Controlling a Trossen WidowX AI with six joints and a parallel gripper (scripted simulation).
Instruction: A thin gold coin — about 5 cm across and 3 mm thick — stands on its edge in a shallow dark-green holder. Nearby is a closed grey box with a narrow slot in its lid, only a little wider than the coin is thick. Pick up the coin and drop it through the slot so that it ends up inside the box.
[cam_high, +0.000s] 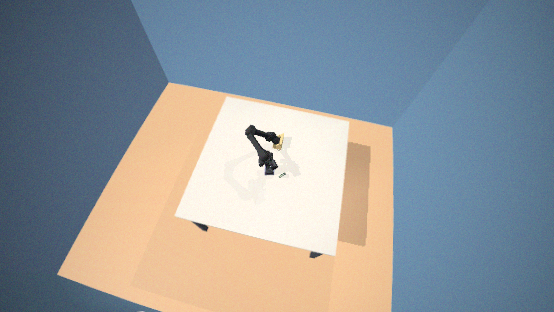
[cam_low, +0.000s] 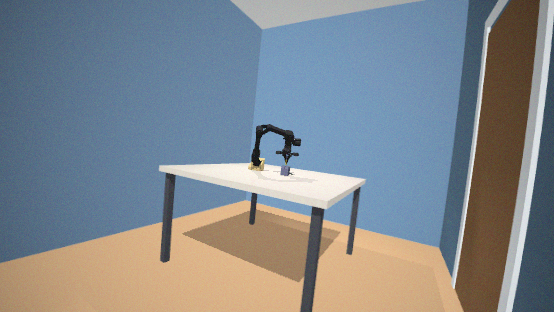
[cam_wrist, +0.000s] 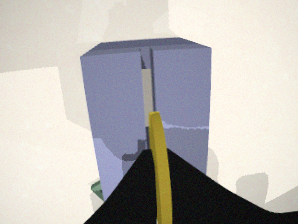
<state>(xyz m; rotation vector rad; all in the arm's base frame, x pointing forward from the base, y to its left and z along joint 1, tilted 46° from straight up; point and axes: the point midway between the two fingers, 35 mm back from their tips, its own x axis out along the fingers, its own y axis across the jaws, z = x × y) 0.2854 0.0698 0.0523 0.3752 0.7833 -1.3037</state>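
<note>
The gold coin is 1 cm above my gripper tip.
</note>
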